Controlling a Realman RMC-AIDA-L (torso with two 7-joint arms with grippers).
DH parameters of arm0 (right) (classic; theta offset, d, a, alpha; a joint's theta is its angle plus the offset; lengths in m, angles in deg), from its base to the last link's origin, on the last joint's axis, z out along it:
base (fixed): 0 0 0 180
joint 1: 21.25 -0.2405 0 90
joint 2: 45.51 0 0 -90
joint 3: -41.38 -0.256 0 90
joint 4: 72.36 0 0 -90
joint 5: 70.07 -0.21 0 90
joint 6: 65.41 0 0 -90
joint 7: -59.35 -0.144 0 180
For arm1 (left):
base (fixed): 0 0 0 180
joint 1: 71.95 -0.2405 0 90
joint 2: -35.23 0 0 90
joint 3: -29.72 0.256 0 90
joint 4: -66.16 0 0 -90
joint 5: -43 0.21 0 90
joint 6: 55.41 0 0 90
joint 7: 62.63 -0.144 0 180
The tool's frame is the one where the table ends.
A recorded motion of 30 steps. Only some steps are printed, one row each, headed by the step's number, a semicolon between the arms.
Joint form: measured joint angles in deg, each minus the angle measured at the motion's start. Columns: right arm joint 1, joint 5, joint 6, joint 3, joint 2, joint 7, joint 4; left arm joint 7, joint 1, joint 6, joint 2, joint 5, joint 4, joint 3.
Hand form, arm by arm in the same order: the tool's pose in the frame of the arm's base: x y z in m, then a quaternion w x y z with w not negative. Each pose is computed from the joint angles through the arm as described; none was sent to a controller.
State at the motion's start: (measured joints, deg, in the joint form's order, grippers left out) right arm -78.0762 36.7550 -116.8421 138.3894 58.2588 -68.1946 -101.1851; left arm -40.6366 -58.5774 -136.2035 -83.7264 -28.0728 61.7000 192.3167
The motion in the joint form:
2: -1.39 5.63 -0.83 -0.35 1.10 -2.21 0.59; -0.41 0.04 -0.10 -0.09 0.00 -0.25 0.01
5: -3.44 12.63 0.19 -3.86 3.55 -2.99 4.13; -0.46 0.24 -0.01 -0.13 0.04 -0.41 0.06
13: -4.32 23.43 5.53 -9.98 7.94 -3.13 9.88; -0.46 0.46 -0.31 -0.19 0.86 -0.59 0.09
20: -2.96 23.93 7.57 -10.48 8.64 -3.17 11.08; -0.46 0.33 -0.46 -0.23 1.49 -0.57 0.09
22: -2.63 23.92 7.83 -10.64 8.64 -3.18 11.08; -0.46 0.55 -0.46 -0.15 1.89 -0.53 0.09
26: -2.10 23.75 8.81 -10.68 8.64 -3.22 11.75; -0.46 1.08 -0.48 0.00 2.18 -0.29 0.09
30: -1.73 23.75 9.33 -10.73 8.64 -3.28 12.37; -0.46 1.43 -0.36 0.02 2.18 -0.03 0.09
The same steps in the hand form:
2: 0.1824 0.4649 -0.0104 0.22616 -0.93084 0.27052 -0.09597; -0.3671 0.2395 -0.0137 0.57433 -0.67949 -0.29449 -0.34888
5: 0.1857 0.4657 -0.0209 0.23478 -0.92594 0.26924 -0.12259; -0.3657 0.2408 -0.0148 0.57256 -0.68040 -0.29417 -0.35028
13: 0.2059 0.4599 -0.0422 0.25833 -0.91442 0.26983 -0.15583; -0.3622 0.2418 -0.0171 0.56599 -0.68538 -0.29045 -0.35433
20: 0.2204 0.4542 -0.0465 0.26477 -0.90820 0.28361 -0.15695; -0.3615 0.2406 -0.0184 0.56259 -0.68866 -0.28927 -0.35436
22: 0.2227 0.4536 -0.0462 0.26650 -0.90698 0.28657 -0.15572; -0.3606 0.2419 -0.0185 0.55998 -0.69183 -0.28658 -0.35449
26: 0.2295 0.4522 -0.0458 0.27150 -0.90316 0.29385 -0.15568; -0.3593 0.2451 -0.0174 0.55808 -0.69558 -0.28104 -0.35458
30: 0.2352 0.4503 -0.0456 0.27357 -0.90017 0.30002 -0.15763; -0.3589 0.2472 -0.0167 0.55805 -0.69708 -0.27860 -0.35361

